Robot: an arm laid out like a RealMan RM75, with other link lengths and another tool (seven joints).
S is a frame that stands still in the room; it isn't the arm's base.
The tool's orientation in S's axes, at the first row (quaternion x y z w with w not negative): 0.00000 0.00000 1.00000 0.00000
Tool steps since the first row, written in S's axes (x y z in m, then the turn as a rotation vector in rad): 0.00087 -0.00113 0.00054 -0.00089 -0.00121 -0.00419; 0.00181 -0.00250 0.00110 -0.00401 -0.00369 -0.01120; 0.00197 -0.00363 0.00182 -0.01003 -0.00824 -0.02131; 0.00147 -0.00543 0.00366 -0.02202 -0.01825 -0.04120; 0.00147 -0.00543 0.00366 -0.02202 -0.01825 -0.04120; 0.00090 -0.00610 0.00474 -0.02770 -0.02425 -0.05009; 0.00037 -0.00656 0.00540 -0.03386 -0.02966 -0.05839; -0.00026 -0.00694 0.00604 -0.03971 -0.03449 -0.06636; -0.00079 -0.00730 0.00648 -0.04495 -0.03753 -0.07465; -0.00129 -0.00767 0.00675 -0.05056 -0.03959 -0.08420; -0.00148 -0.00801 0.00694 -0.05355 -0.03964 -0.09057
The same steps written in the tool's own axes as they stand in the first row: -0.00087 0.00113 0.00054 0.00089 0.00121 -0.00419; -0.00181 0.00250 0.00110 0.00401 0.00369 -0.01120; -0.00197 0.00363 0.00182 0.01003 0.00824 -0.02131; -0.00147 0.00543 0.00366 0.02202 0.01825 -0.04120; -0.00147 0.00543 0.00366 0.02202 0.01825 -0.04120; -0.00090 0.00610 0.00474 0.02770 0.02425 -0.05009; -0.00037 0.00656 0.00540 0.03386 0.02966 -0.05839; 0.00026 0.00694 0.00604 0.03971 0.03449 -0.06636; 0.00079 0.00730 0.00648 0.04495 0.03753 -0.07465; 0.00129 0.00767 0.00675 0.05056 0.03959 -0.08420; 0.00148 0.00801 0.00694 0.05355 0.03964 -0.09057
